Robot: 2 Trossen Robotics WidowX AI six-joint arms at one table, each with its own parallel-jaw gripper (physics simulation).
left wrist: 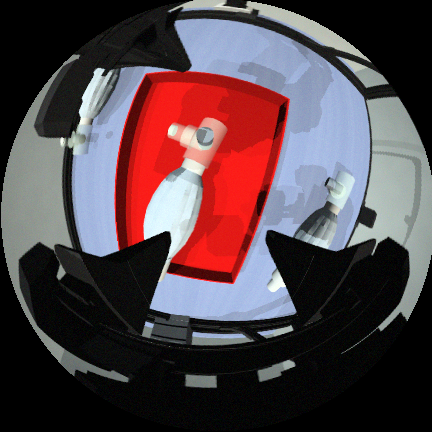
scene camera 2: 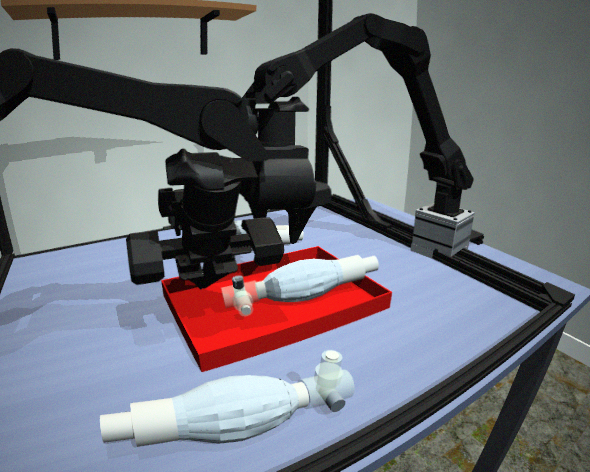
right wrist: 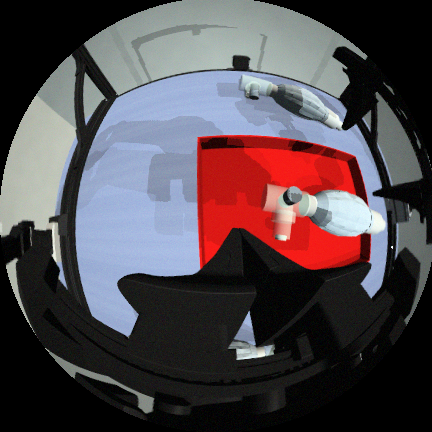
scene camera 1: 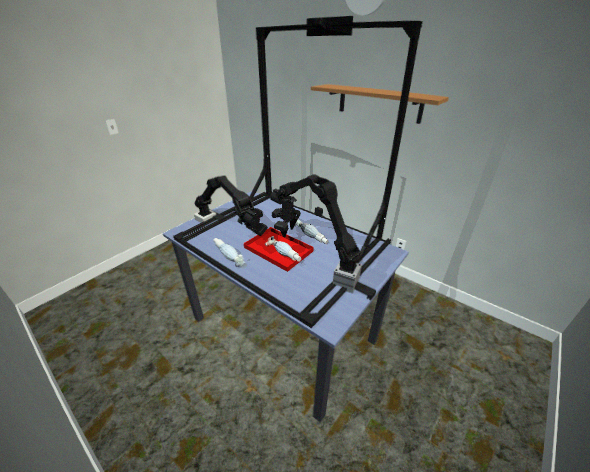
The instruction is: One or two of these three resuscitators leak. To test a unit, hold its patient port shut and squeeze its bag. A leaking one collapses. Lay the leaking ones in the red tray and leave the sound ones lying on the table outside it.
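Pixels of known places: left gripper, fingertip midpoint: (left wrist: 218, 236) (right wrist: 359, 158) (scene camera 1: 287, 233); right gripper, fingertip midpoint: (left wrist: 186, 68) (scene camera 2: 201, 286) (right wrist: 236, 232); left arm's base, origin of the base link: (scene camera 2: 446, 210) (scene camera 1: 348, 267); right arm's base, origin of the base link: (right wrist: 49, 240) (scene camera 1: 204, 213).
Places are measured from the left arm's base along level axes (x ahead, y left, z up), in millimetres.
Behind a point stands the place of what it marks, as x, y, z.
Note:
One resuscitator (scene camera 1: 285, 248) @(344, -41, -35) (scene camera 2: 302, 280) @(389, -46, -46) (left wrist: 175, 207) @(389, -82, -34) (right wrist: 345, 212) @(399, -72, -35) lies in the red tray (scene camera 1: 253, 245) @(555, -55, -94) (scene camera 2: 280, 337) @(481, 9, -78) (left wrist: 240, 175) @(421, -160, -94), its white tail end over the rim. A second resuscitator (scene camera 1: 228, 251) @(595, 107, -40) (scene camera 2: 235, 407) @(620, 106, -39) (left wrist: 100, 97) @(574, 69, -63) lies on the table at the front in scene camera 2. A third resuscitator (scene camera 1: 312, 231) @(293, -264, -46) (scene camera 2: 292, 234) (left wrist: 318, 227) @(357, -280, -44) (right wrist: 300, 102) @(347, -271, -50) lies on the table behind the tray, partly shaded. All bags look rounded. My left gripper (left wrist: 218, 236) @(374, -125, 0) (right wrist: 359, 158) @(374, -125, 0) is open and empty, above the tray and third unit. My right gripper (scene camera 1: 264, 232) @(537, -91, -23) (scene camera 2: 202, 285) @(537, -91, -23) (right wrist: 236, 232) @(537, -91, -23) is shut and empty above the tray's near-left side.
The two arms are close together over the tray, and the right arm hides part of the left gripper in scene camera 2. Black rails (scene camera 1: 240, 280) @(442, 223, -79) (scene camera 2: 400, 400) @(470, 198, -76) run along the blue table's edges. A tall black frame (scene camera 1: 265, 110) @(779, -603, 506) rises at the back.

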